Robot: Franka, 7 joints.
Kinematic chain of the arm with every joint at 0, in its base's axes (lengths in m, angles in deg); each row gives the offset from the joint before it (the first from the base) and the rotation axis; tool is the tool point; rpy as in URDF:
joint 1: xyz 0 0 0.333 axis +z
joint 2: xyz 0 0 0 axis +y
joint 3: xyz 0 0 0.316 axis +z
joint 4: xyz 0.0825 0 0 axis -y
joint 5: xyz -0.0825 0 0.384 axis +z
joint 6: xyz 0 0 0 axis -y
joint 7: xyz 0.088 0 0 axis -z
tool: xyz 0 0 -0.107 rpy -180 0 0
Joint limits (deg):
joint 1: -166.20..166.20
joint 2: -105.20..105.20
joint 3: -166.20..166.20
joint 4: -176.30..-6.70
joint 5: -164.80..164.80
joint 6: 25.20..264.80
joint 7: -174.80..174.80
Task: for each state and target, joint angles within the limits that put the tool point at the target. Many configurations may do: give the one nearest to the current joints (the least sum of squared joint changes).
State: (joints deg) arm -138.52 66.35 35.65 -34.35 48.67 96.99 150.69
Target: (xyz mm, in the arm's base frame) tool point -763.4 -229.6 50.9
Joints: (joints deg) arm -166.20 88.98 2.94 -30.93 47.89 126.14 150.69
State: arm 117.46 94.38 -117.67 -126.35 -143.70 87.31 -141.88
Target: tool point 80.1 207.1 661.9
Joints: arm 142.75 105.20 -132.40 -160.30 -129.47 67.28 -141.88
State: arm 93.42 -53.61 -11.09 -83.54 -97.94 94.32 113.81
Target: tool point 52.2 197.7 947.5
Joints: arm 98.50 -45.92 2.00 -103.20 -93.29 93.79 113.81
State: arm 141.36 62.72 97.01 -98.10 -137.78 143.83 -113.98
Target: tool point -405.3 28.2 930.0
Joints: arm 117.00 69.81 142.79 -87.53 -136.18 151.24 -113.98
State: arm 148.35 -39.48 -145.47 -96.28 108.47 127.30 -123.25
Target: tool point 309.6 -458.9 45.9
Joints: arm 108.68 -46.09 -166.20 -113.40 108.41 138.62 -123.25
